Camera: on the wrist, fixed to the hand. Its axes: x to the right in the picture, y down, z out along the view.
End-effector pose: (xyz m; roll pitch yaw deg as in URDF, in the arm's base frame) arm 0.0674 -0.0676 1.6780 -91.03 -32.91 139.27
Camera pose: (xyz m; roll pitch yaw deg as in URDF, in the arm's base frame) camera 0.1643 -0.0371 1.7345 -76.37 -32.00 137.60
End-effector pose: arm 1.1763 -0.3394 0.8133 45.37 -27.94 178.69
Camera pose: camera 1.1348 -0.3482 0.7051 58.27 -27.60 -179.46
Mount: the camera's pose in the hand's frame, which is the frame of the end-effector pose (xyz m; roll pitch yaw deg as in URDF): -0.0142 -0.0749 -0.0877 13.77 1.40 0.92
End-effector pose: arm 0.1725 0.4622 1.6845 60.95 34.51 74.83
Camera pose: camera 0.1145 0.4024 1.6035 75.85 34.37 76.85
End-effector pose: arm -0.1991 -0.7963 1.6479 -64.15 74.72 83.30
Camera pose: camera -0.0854 -0.7851 1.6693 -53.86 76.13 79.71
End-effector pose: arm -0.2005 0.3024 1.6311 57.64 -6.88 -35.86
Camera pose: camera -0.1813 0.3305 1.5200 71.20 -6.90 -34.17
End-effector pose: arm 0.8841 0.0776 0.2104 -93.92 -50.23 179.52
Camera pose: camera 0.9559 0.1594 0.2511 -78.45 -49.39 177.28
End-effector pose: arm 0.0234 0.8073 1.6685 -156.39 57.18 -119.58
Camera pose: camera 0.0106 0.7168 1.7402 -144.74 56.24 -122.11
